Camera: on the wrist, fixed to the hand. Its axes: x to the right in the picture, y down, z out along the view.
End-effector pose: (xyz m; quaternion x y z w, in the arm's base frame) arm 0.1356 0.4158 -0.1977 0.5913 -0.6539 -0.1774 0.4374
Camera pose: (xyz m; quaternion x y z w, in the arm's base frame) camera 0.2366 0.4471 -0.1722 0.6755 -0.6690 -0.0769 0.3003
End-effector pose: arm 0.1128 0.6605 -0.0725 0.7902 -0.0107 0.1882 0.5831
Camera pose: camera 0.0814 0.7640 -0.0836 0.8889 0.0327 0.1540 0.4301
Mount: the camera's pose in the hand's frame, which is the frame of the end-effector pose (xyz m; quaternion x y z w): -0.0116 -0.0359 -0.1020 0.1863 -0.0219 -0.0265 0.9819
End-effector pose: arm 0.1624 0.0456 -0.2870 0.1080 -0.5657 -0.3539 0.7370
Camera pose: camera 0.2396 0.0024 -0.3502 0.2506 -0.6346 -0.2640 0.6817
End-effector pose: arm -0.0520 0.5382 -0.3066 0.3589 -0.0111 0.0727 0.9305
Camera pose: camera -0.0615 0.5787 -0.4071 0.5276 -0.0082 0.0409 0.8485
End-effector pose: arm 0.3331 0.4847 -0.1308 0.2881 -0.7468 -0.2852 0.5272
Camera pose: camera 0.4381 0.4566 -0.1355 0.3946 -0.7903 -0.1612 0.4401
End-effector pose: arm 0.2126 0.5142 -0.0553 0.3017 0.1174 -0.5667 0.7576
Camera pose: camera 0.1921 0.5772 -0.1415 0.4219 0.0011 -0.6050 0.6753
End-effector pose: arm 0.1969 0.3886 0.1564 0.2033 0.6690 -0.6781 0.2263
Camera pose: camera 0.1828 0.4910 0.1901 0.2092 0.5310 -0.8009 0.1810
